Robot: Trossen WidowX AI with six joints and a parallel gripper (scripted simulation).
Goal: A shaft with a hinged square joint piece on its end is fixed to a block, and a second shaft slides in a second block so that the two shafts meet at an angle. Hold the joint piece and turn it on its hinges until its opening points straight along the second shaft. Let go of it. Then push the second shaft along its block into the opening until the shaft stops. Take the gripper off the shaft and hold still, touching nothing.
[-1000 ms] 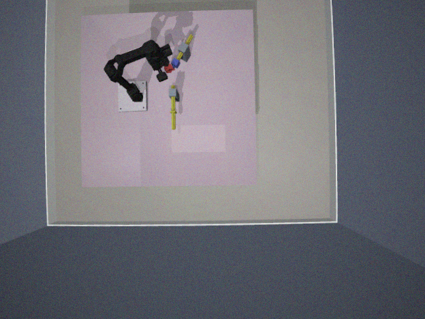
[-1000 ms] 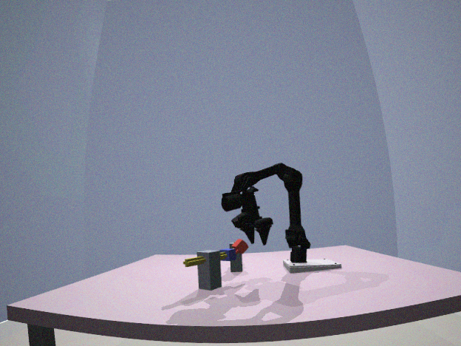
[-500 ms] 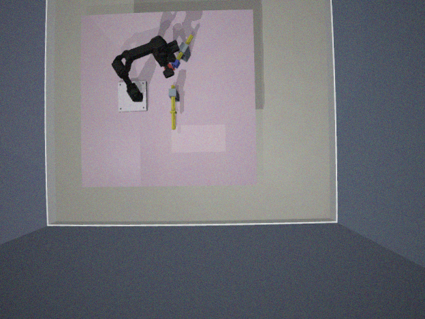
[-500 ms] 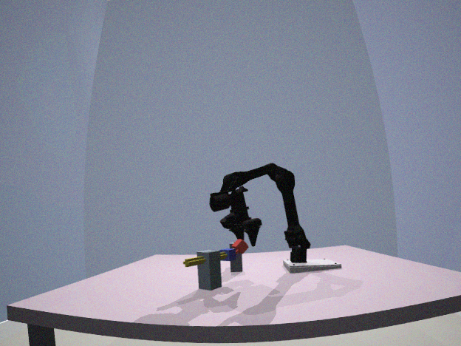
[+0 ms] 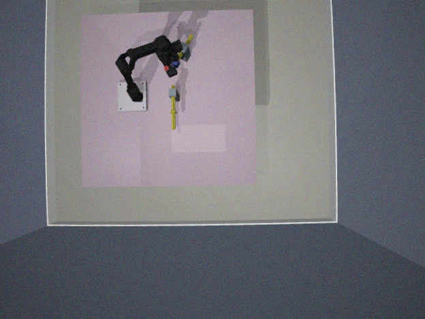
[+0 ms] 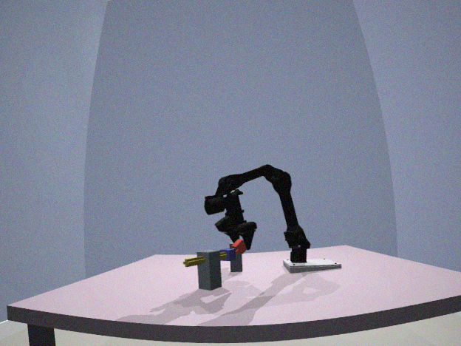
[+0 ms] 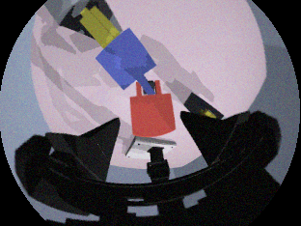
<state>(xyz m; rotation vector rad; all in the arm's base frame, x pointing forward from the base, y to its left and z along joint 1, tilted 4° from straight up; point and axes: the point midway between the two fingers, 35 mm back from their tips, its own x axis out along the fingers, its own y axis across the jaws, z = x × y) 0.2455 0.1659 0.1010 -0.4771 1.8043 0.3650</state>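
My gripper tip is 1 cm to the right of the red joint piece, 1 cm below it and 1 cm short of it.
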